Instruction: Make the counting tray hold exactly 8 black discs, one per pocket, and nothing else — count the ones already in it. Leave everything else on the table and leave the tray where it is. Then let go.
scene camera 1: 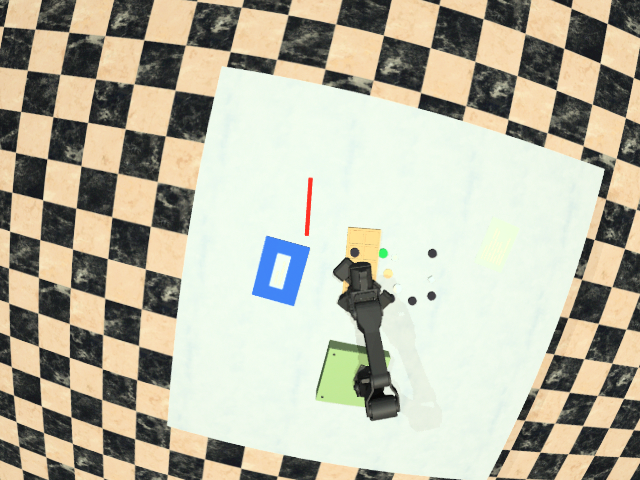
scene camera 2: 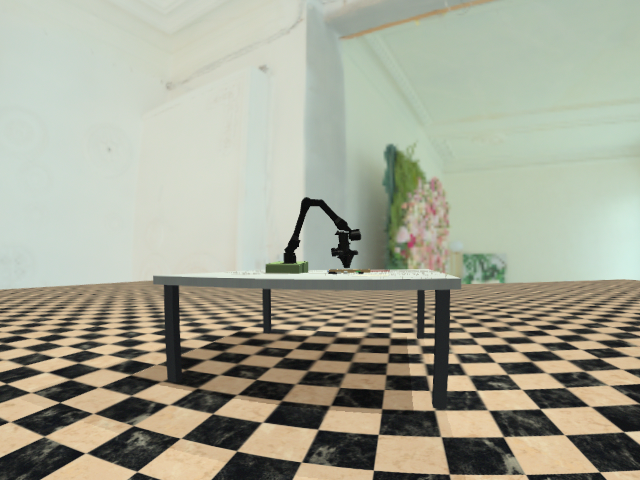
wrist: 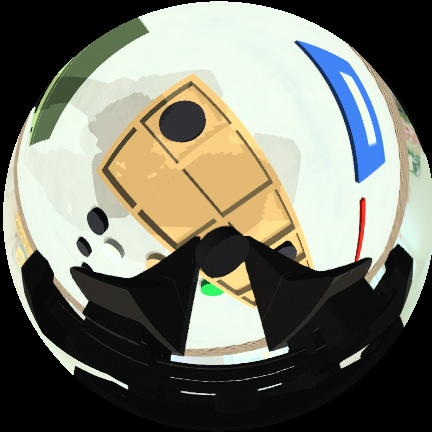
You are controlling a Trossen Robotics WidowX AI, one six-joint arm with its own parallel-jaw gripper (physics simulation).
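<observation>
The tan counting tray [scene camera 1: 356, 236] [wrist: 220, 172] has two columns of pockets. One black disc [wrist: 182, 121] lies in a corner pocket at the end nearer the arm base. Another black disc [scene camera 1: 354, 252] [wrist: 286, 250] lies in a pocket towards the far end, partly behind a finger in the wrist view. My gripper [scene camera 2: 346, 266] [wrist: 221, 241] is shut on a black disc [wrist: 220, 257], low over the tray. The arm hides much of the tray in scene camera 1. Three loose black discs [scene camera 1: 432, 253] [scene camera 1: 412, 300] [scene camera 1: 431, 295] lie right of the tray.
A green disc [scene camera 1: 383, 252] [wrist: 212, 288], a tan disc [scene camera 1: 387, 273] and a white disc [scene camera 1: 397, 287] [wrist: 114, 249] lie beside the tray. A blue frame [scene camera 1: 262, 268] [wrist: 347, 100] and red bar [scene camera 1: 308, 206] lie left; a pale yellow pad [scene camera 1: 497, 244] lies far right.
</observation>
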